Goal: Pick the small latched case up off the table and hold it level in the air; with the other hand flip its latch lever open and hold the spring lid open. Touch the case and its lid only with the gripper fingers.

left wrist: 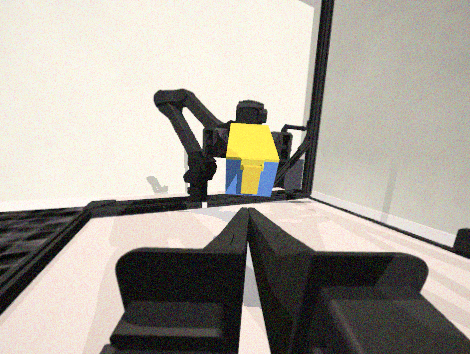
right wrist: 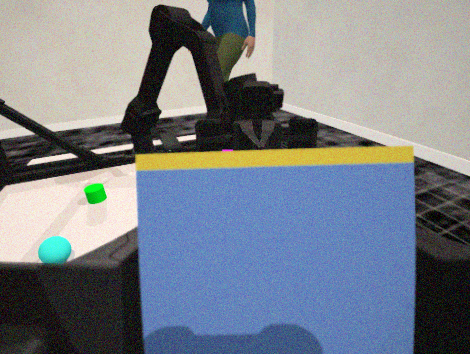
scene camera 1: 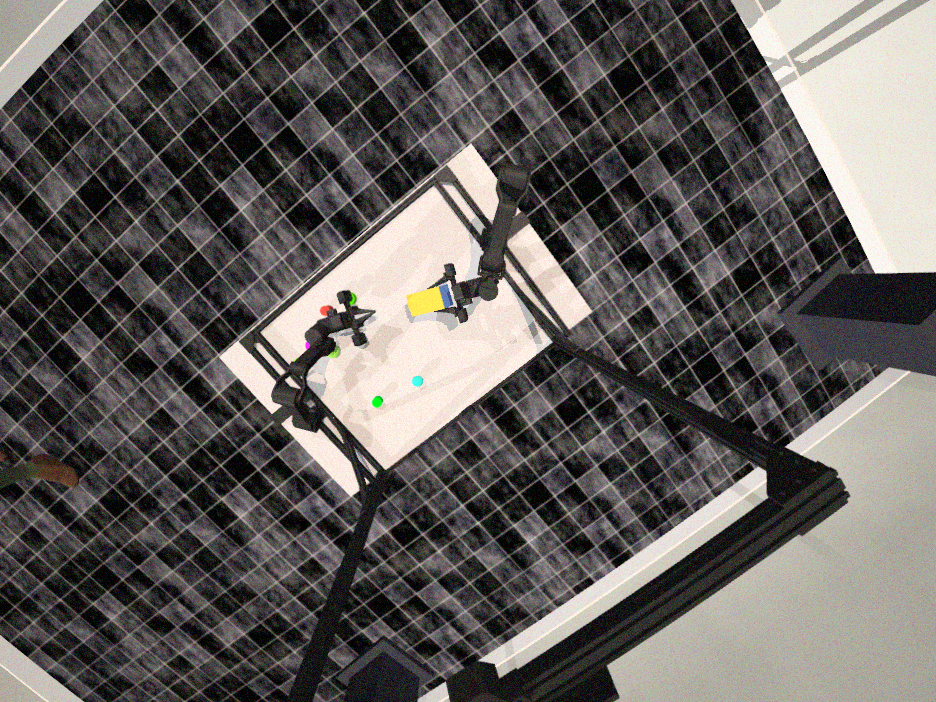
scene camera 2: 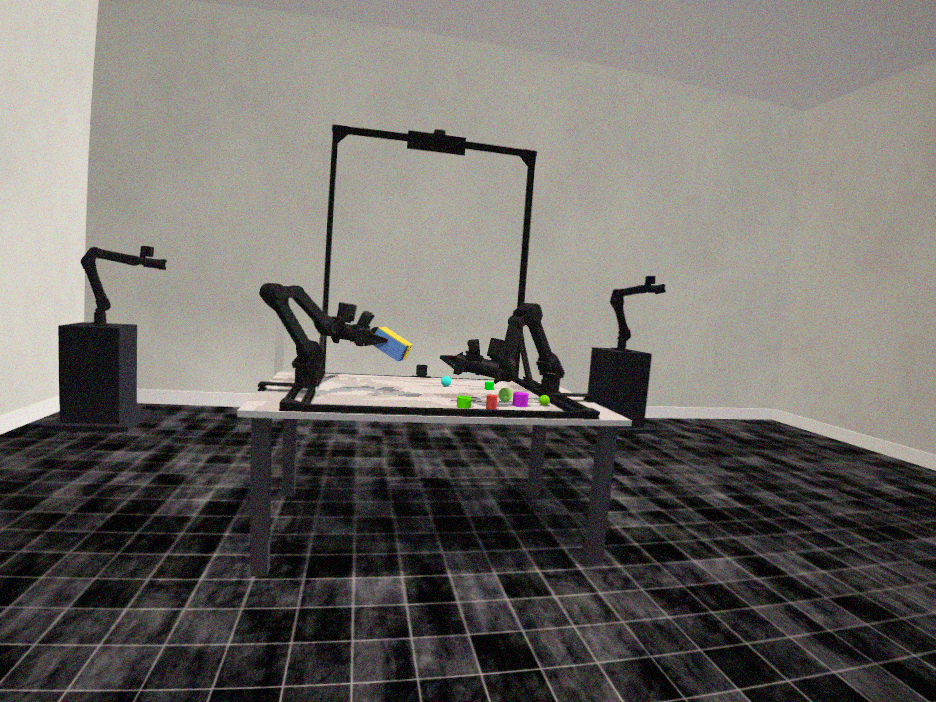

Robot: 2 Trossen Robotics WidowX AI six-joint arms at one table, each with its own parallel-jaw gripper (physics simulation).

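Pixels of known places: left gripper, fingertip midpoint: (left wrist: 246, 213) (scene camera 1: 375, 311) (scene camera 2: 440, 356); right gripper, fingertip midpoint: (left wrist: 249, 148) (right wrist: 261, 210) (scene camera 1: 430, 300) (scene camera 2: 391, 340); left arm's base, link origin: (right wrist: 144, 149) (scene camera 1: 315, 415) (scene camera 2: 550, 391); right arm's base, link origin: (left wrist: 198, 198) (scene camera 1: 490, 241) (scene camera 2: 304, 386).
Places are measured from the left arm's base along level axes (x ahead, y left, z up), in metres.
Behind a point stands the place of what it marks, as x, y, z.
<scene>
The case (scene camera 1: 427, 301) @(0.633, 0.023, 0.194) (scene camera 2: 392, 344) @(0.640, 0.059, 0.162) (right wrist: 280, 240) @(0.684, 0.000, 0.198) has a blue body and a yellow lid (left wrist: 252, 142) @(0.613, 0.033, 0.183), which is closed. It is up off the table, its latch end tipped downward in scene camera 2. The yellow latch lever (left wrist: 251, 179) @(0.582, 0.050, 0.133) lies flat against the end face toward my left gripper. My right gripper (scene camera 1: 444, 296) @(0.641, 0.020, 0.174) (scene camera 2: 380, 340) @(0.641, 0.020, 0.174) is shut on the case at its other end, a finger on each side. My left gripper (scene camera 1: 372, 312) @(0.481, 0.116, 0.132) (scene camera 2: 443, 359) @(0.481, 0.116, 0.132) (left wrist: 246, 213) @(0.481, 0.116, 0.132) is shut and empty. It points toward the latch end, apart from it, and lower in scene camera 2.
A cyan ball (scene camera 1: 417, 381) @(0.389, -0.166, 0.021) (scene camera 2: 446, 381) @(0.388, -0.149, 0.003) (right wrist: 55, 250) @(0.401, -0.161, 0.013) and a green cylinder (scene camera 1: 377, 402) @(0.217, -0.124, 0.009) (scene camera 2: 489, 385) @(0.219, -0.106, -0.001) (right wrist: 95, 193) @(0.233, -0.120, 0.004) are on the table. Red (scene camera 2: 491, 402) @(0.331, 0.264, 0.006), purple (scene camera 2: 520, 398) @(0.211, 0.215, 0.011) and several green pieces lie near the left arm. A black frame (scene camera 2: 438, 411) @(0.528, 0.356, -0.006) edges the table.
</scene>
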